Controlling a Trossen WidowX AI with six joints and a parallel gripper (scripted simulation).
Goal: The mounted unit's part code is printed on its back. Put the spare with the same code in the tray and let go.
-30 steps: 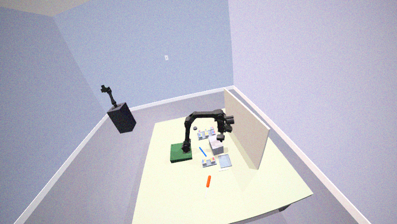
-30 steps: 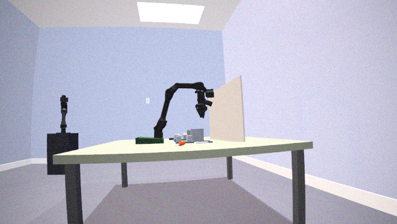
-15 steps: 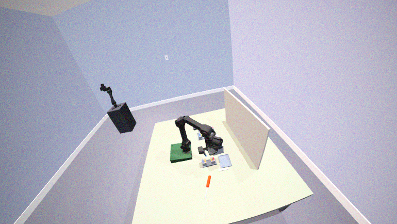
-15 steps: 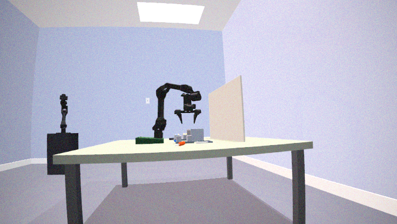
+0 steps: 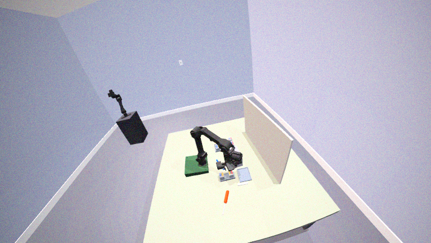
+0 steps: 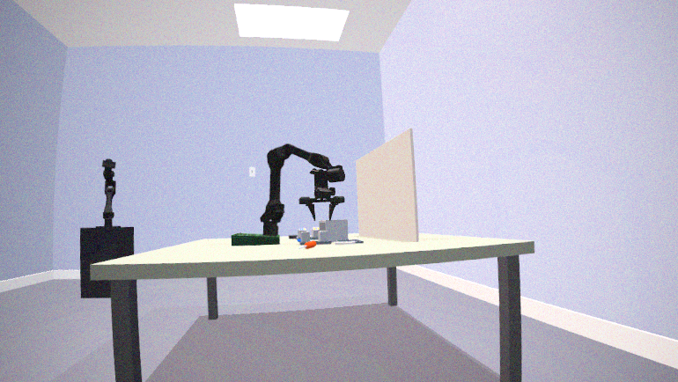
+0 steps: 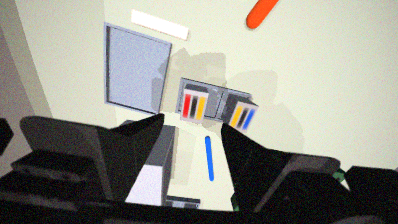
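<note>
Right now the flat grey tray is 11 cm ahead of my gripper tip, 1 cm to the right of it and 9 cm below it. From my gripper tip the other things lie so: tall beige board (31 cm ahead, 18 cm to the left, 13 cm above); then white mounted unit (6 cm ahead, 16 cm to the left, 5 cm below); then blue pen (7 cm behind, 14 cm to the left, 9 cm below).
</note>
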